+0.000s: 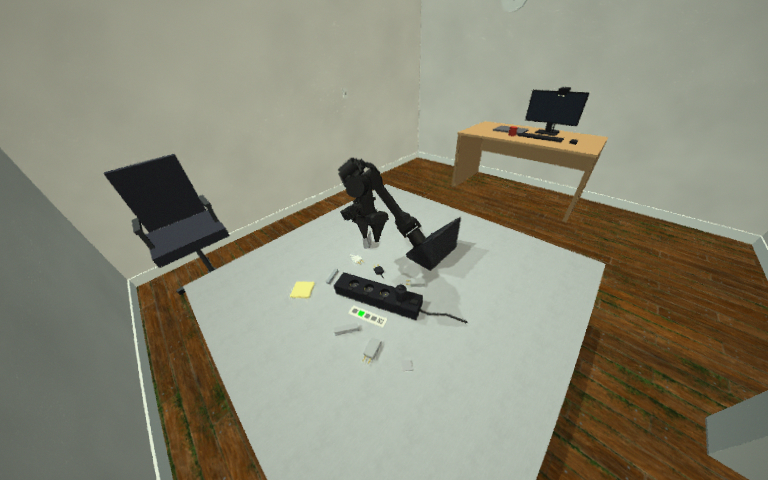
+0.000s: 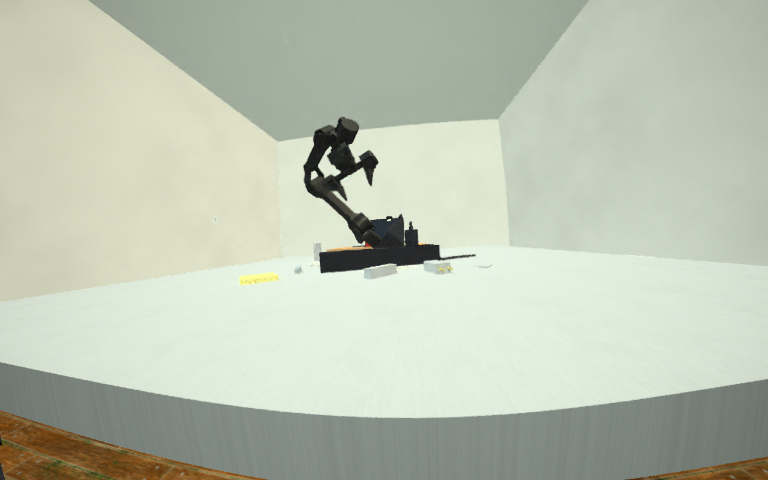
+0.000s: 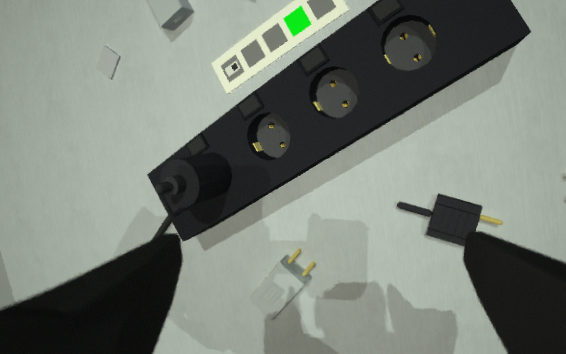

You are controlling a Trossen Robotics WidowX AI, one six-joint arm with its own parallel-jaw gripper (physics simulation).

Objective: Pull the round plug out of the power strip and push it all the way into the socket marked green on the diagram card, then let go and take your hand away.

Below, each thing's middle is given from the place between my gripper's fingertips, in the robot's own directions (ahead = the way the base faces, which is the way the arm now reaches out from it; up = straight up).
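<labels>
The black round plug [image 3: 187,181] is 3 cm ahead of my hand and 15 cm to the left of it, and 15 cm below it. With the black power strip [image 2: 348,260], I get 13 cm to the left of my hand, 4 cm ahead of it and 20 cm below it. There is a flat black plug [image 3: 452,219] as well, which is 3 cm to the right of my hand, 6 cm behind it and 21 cm below it.
</labels>
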